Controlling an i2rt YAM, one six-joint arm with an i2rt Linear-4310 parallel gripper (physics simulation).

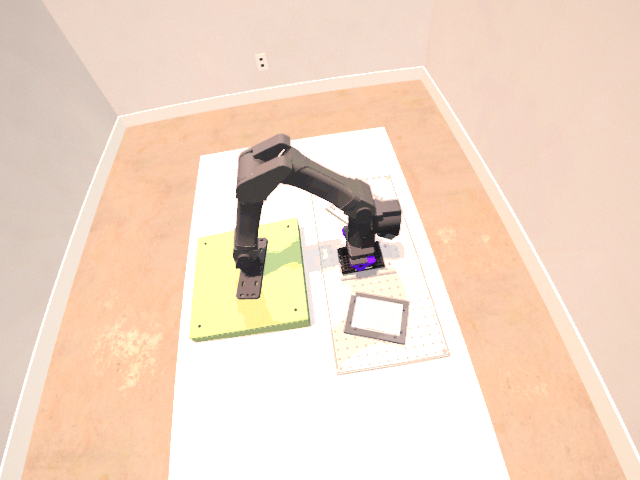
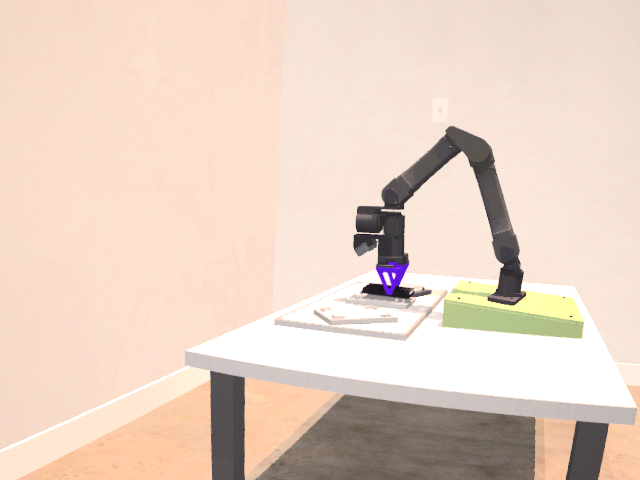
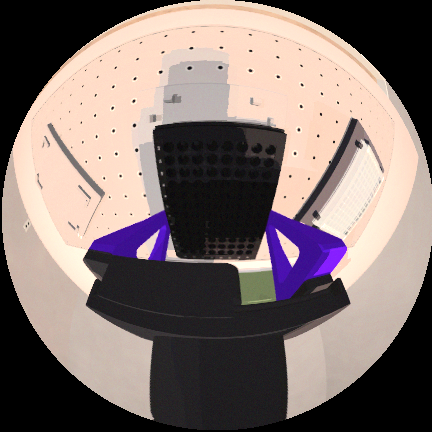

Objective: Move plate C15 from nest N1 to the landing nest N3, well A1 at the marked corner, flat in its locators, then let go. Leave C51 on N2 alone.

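My gripper (image 1: 361, 266) (image 2: 389, 290) (image 3: 217, 214), with purple fingers, is shut on the black well plate C15 (image 1: 381, 256) (image 2: 370, 289) (image 3: 219, 181) across its short sides. The plate hangs level and very low over a pale nest (image 1: 361, 275) (image 2: 379, 301) (image 3: 241, 109) in the middle of the perforated board (image 1: 413, 346) (image 2: 294, 320). I cannot tell whether it touches the locators. The white plate C51 (image 1: 376, 314) (image 3: 350, 193) lies in the grey nest N2 (image 1: 352, 312) (image 2: 423, 292) (image 3: 330, 173). An empty pale nest (image 2: 356, 313) (image 3: 76, 160) lies at an angle on the board's other side.
The arm's base stands on a green block (image 1: 222, 310) (image 2: 516, 314) beside the board. All of this is on a white table (image 1: 310, 413) (image 2: 413, 371).
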